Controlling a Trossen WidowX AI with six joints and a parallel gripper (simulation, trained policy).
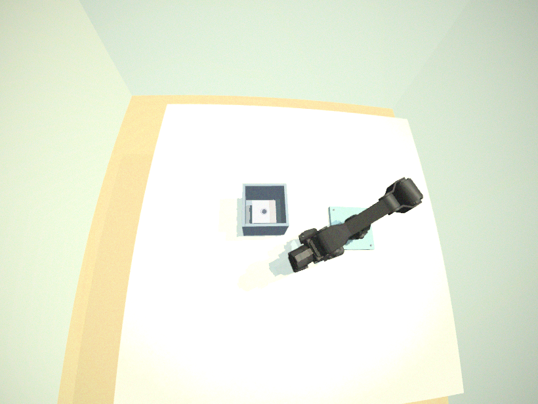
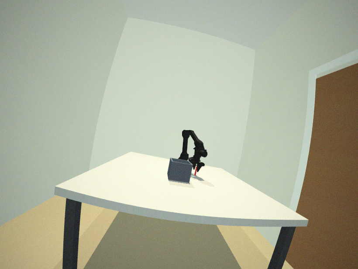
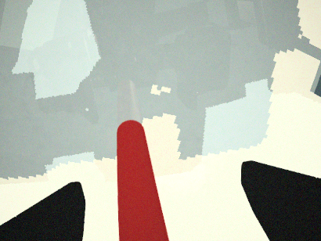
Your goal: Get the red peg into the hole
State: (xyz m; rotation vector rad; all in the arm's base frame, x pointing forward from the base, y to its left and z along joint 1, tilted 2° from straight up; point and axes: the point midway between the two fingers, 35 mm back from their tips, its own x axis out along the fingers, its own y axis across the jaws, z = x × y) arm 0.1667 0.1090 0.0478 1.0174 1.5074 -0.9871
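The red peg lies 10 mm ahead of my gripper tip. The rest, counted from my gripper tip: grey plate: 180 mm ahead, 190 mm to the right, 10 mm above.
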